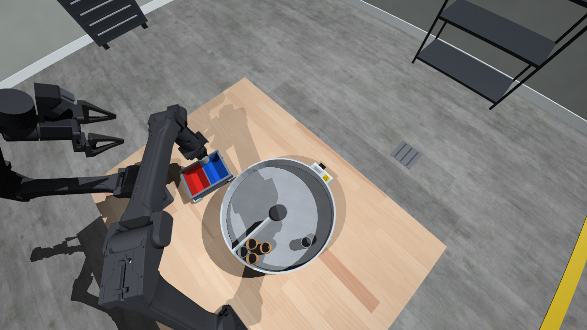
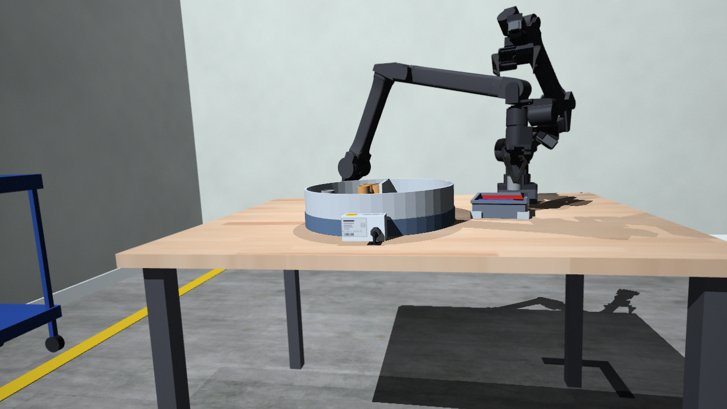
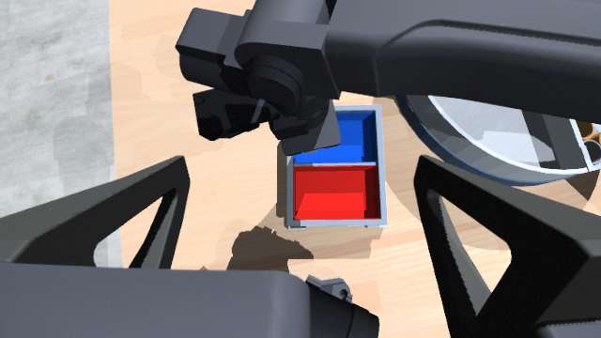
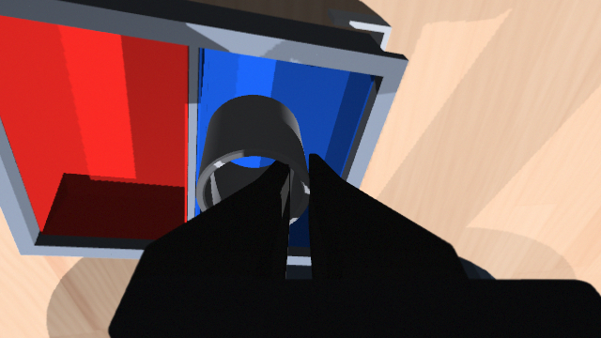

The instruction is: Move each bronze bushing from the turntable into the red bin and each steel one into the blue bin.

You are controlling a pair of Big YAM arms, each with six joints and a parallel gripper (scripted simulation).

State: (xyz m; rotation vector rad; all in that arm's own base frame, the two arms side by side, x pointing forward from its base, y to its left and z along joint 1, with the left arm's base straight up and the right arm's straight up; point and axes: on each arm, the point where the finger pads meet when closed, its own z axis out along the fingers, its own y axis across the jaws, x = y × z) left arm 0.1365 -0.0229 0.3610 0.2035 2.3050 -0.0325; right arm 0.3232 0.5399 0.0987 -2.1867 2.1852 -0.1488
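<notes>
Right now my right hand is 40 mm to the left of the blue bin and 90 mm above it. Also, from my right hand: red bin (90 mm behind, 30 mm to the right, 90 mm below); grey tray (50 mm behind, 40 mm to the right, 80 mm below).
</notes>
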